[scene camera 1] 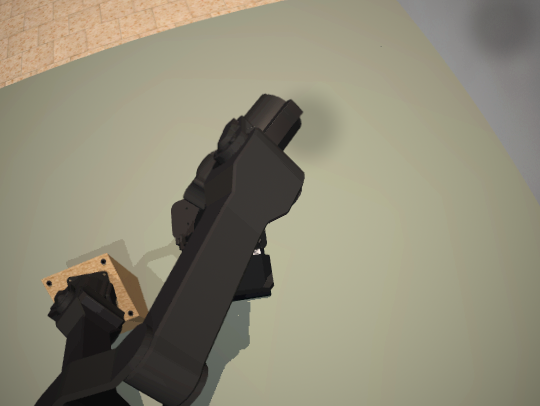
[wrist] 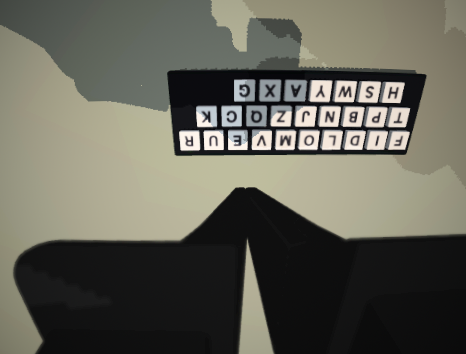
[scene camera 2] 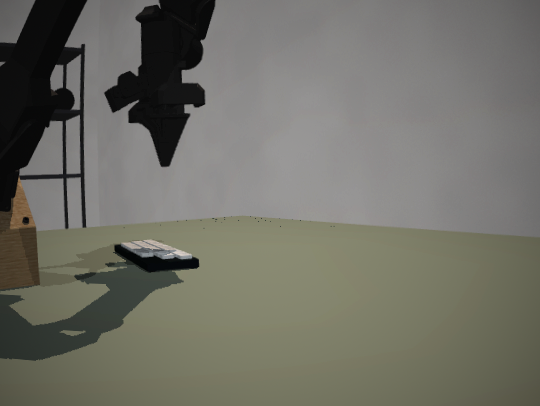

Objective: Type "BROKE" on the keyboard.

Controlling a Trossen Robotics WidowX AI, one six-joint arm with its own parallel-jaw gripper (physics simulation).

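Frame: origin at the arm's base, x right, y ahead, z up, level; centimetres.
Where they show: gripper, between the fingertips: point(wrist: 244, 198) point(scene camera 2: 165, 166); arm's base, origin of its link: point(scene camera 1: 92, 293).
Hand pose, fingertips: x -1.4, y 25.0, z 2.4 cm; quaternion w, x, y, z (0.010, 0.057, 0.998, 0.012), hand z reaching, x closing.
Note:
Things, the pixels of their top centre, and the offset from my fingertips. Level surfaces: height alone.
- keyboard, centre of its top: point(wrist: 299, 116) point(scene camera 2: 151, 247) dz -11.8, dx -5.3, dy -0.5 cm
- B key, centre of its top: point(wrist: 353, 117) dz -11.8, dx -9.9, dy +0.0 cm
- K key, centre of its top: point(wrist: 206, 116) dz -11.8, dx +2.3, dy -1.2 cm
- R key, centre of its top: point(wrist: 189, 141) point(scene camera 2: 184, 254) dz -11.8, dx +4.1, dy +0.7 cm
- O key, centre of its top: point(wrist: 309, 140) dz -11.8, dx -6.1, dy +1.6 cm
- E key, centre of its top: point(wrist: 237, 140) dz -11.8, dx +0.0, dy +1.1 cm
- green table, height of its surface: dz -13.6 cm
The keyboard point(scene camera 2: 173, 263) point(wrist: 200, 90) is a black board with white letter keys and lies flat on the table. In the wrist view its letters are upside down: the B key point(wrist: 353, 116) and K key point(wrist: 206, 117) are in the middle row, and the R key point(wrist: 189, 141), O key point(wrist: 309, 140) and E key point(wrist: 237, 140) are in the lowest row. My gripper point(scene camera 2: 165, 165) point(wrist: 244, 198) is shut and empty, pointing down, well above the keyboard. In the wrist view its tips show below the E and V keys. In scene camera 1 the arm hides the keyboard and fingertips.
The arm's wooden base block point(scene camera 1: 132, 290) point(scene camera 2: 17, 255) stands on the green table point(scene camera 1: 400, 250) point(scene camera 2: 350, 310). A dark shelf rack point(scene camera 2: 83, 150) stands behind at the left, against a grey wall. A tiled floor point(scene camera 1: 100, 25) shows past the table edge. The arm's shadow falls across part of the keyboard.

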